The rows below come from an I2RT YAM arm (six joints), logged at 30 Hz.
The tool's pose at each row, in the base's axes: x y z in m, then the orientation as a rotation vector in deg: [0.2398, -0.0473, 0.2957, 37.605, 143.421, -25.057]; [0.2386, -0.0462, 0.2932, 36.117, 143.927, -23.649]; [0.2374, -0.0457, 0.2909, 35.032, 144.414, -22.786]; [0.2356, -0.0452, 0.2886, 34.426, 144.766, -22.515]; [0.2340, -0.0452, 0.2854, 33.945, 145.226, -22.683]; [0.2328, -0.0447, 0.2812, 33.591, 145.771, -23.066]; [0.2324, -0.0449, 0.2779, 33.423, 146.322, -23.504]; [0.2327, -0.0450, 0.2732, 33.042, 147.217, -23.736]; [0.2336, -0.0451, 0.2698, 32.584, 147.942, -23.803]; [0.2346, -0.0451, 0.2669, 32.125, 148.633, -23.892]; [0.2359, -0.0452, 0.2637, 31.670, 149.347, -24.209]
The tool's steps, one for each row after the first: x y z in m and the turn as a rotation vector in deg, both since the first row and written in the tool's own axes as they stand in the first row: [0.0027, 0.0007, 0.0011, -1.320, 0.085, -0.821]; [0.0050, 0.0009, 0.0023, -2.152, 0.261, -1.493]; [0.0078, 0.0008, 0.0033, -2.459, 0.426, -1.936]; [0.0108, 0.0005, 0.0053, -2.413, 0.703, -2.422]; [0.0142, 0.0010, 0.0080, -2.177, 1.085, -2.893]; [0.0162, 0.0012, 0.0106, -1.858, 1.525, -3.255]; [0.0185, 0.0021, 0.0146, -1.704, 2.239, -3.812]; [0.0197, 0.0030, 0.0178, -1.699, 2.784, -4.333]; [0.0205, 0.0041, 0.0206, -1.680, 3.297, -4.848]; [0.0213, 0.0052, 0.0237, -1.497, 3.822, -5.411]
